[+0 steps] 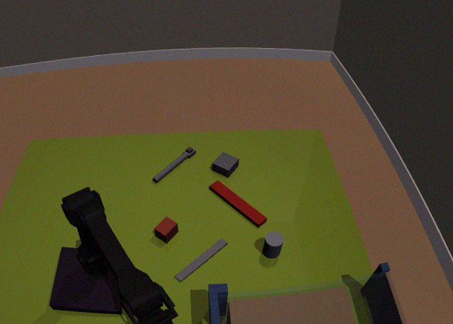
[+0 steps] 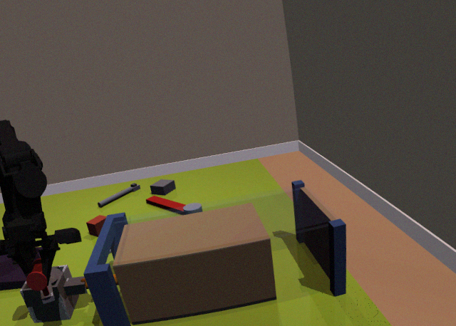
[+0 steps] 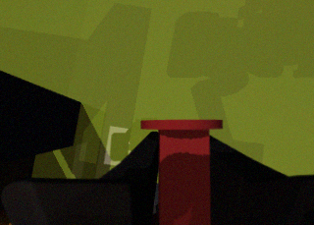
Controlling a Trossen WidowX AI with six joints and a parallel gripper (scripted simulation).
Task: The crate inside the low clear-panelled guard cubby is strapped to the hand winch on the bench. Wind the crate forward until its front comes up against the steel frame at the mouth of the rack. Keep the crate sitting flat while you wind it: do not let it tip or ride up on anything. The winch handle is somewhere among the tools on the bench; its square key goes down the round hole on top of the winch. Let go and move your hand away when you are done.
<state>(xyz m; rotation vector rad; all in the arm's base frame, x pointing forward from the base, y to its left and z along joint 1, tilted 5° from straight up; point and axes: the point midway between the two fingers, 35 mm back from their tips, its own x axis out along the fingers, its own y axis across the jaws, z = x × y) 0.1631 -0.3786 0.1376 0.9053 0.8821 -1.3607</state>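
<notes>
The red crank grip is 2 cm to the left of my gripper tip. Round my gripper tip: winch handle (5 cm to the left, 3 cm below, 1 cm behind); then blue steel frame (13 cm ahead, 9 cm to the left, 3 cm below); then grey winch (11 cm to the left, 10 cm below, 5 cm behind).
</notes>
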